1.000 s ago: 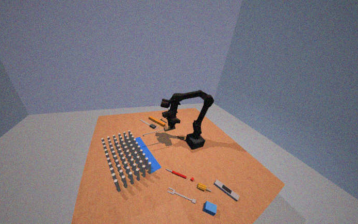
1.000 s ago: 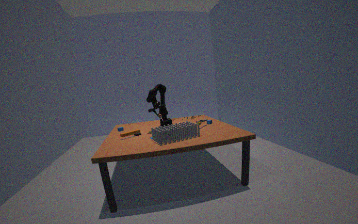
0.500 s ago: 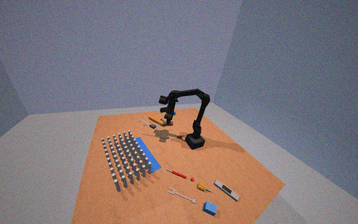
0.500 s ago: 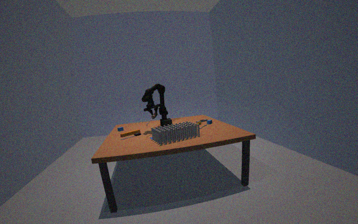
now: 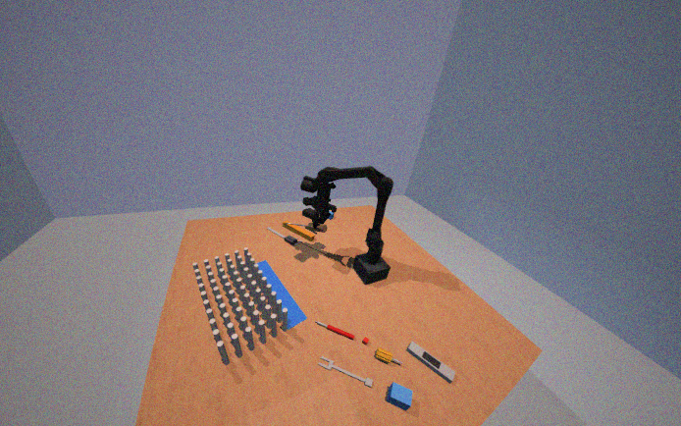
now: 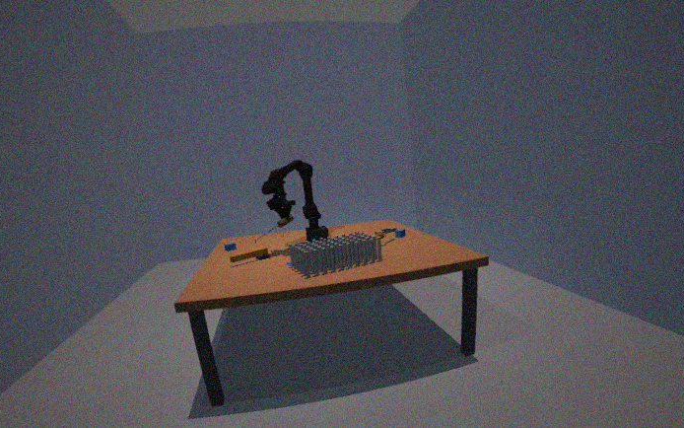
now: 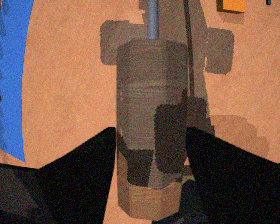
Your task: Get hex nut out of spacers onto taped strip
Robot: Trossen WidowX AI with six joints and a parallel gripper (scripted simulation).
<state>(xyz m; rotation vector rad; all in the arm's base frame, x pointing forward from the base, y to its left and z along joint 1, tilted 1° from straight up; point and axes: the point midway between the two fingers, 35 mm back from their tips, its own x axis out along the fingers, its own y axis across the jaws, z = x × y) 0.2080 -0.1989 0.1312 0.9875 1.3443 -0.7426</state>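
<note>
The wooden-handled tool lies 9 cm to the right of my gripper tip, 5 cm ahead of it and 4 cm below it. From my gripper tip the other things lie so: blue taped strip (24 cm ahead, 17 cm below, 14 cm to the left); orange bar (22 cm to the right, 16 cm below, 1 cm ahead); black L-key (24 cm to the right, 17 cm below, 7 cm behind).
</note>
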